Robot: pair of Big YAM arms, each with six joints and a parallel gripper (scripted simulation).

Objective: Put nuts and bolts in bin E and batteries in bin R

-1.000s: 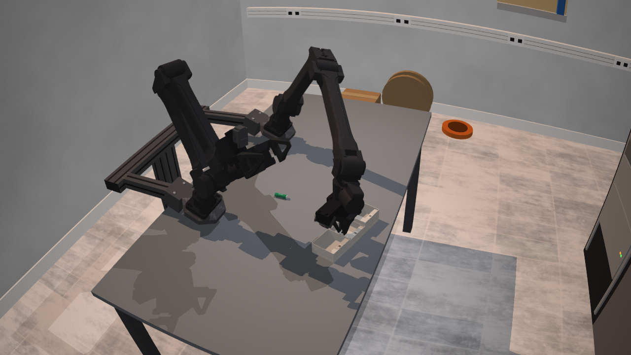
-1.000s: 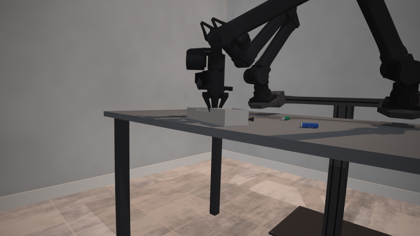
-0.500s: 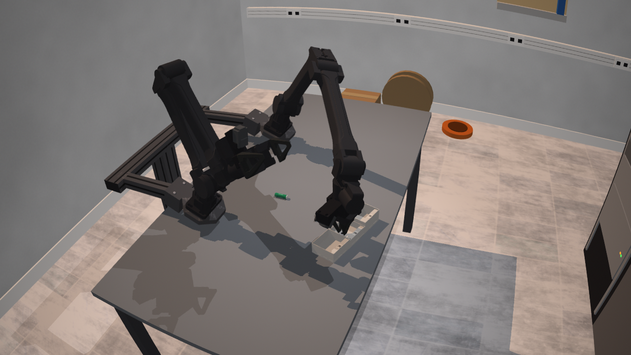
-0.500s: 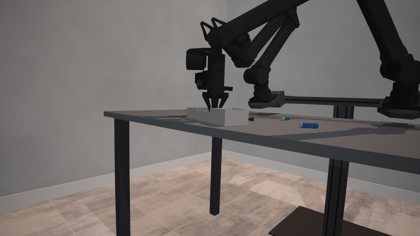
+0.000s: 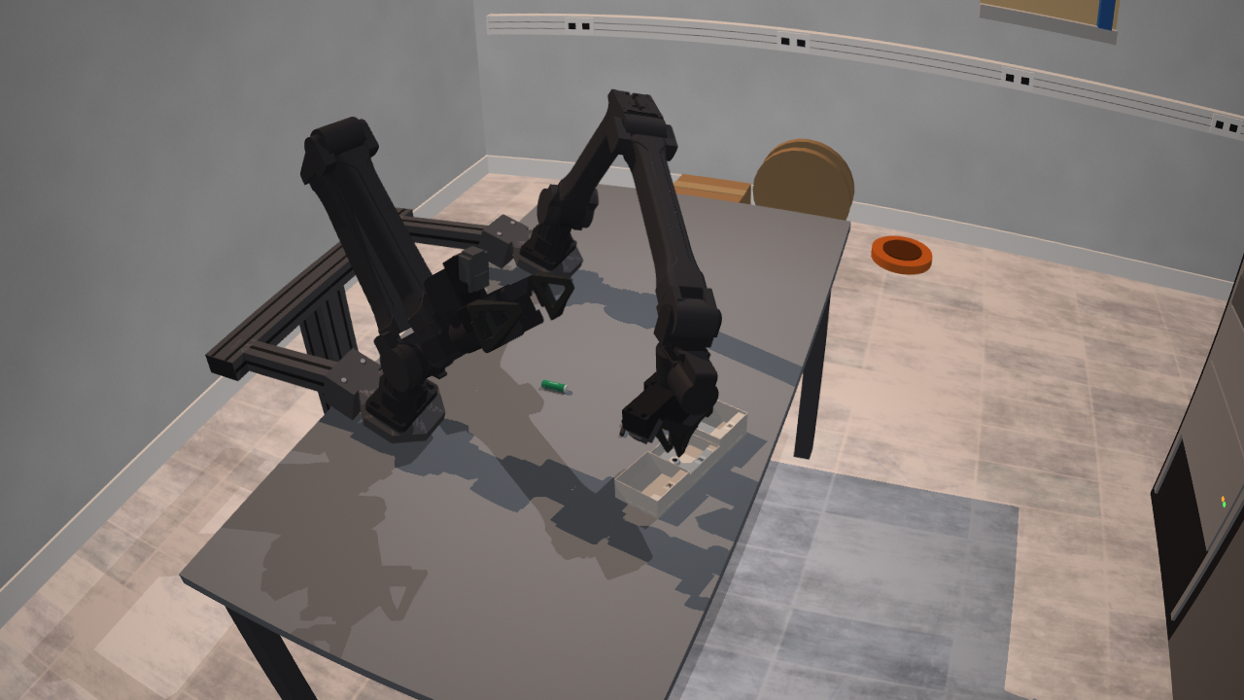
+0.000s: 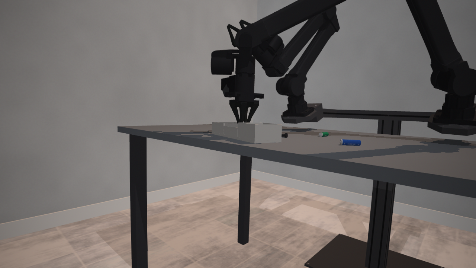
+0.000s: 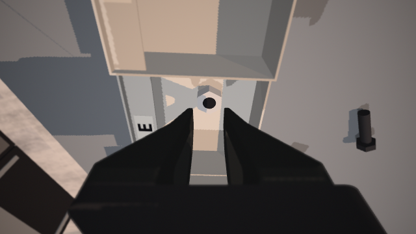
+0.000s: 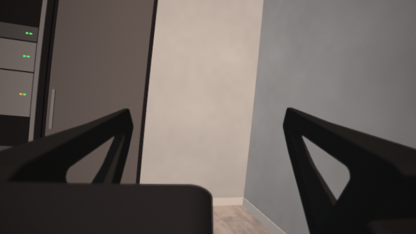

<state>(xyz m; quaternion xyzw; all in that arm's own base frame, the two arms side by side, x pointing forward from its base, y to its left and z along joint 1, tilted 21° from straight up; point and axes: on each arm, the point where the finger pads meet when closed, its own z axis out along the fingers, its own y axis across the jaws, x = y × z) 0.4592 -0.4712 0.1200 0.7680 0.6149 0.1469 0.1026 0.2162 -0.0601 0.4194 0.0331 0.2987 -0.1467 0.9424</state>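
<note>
Right now the bin row is 20 mm below my left hand, 10 mm to the left of it and 10 mm ahead of it. Also, from my left hand: hex nut (30 mm below); yellow die (80 mm to the left, 60 mm behind, 30 mm below); black bolt (120 mm behind, 70 mm to the left, 30 mm below).
</note>
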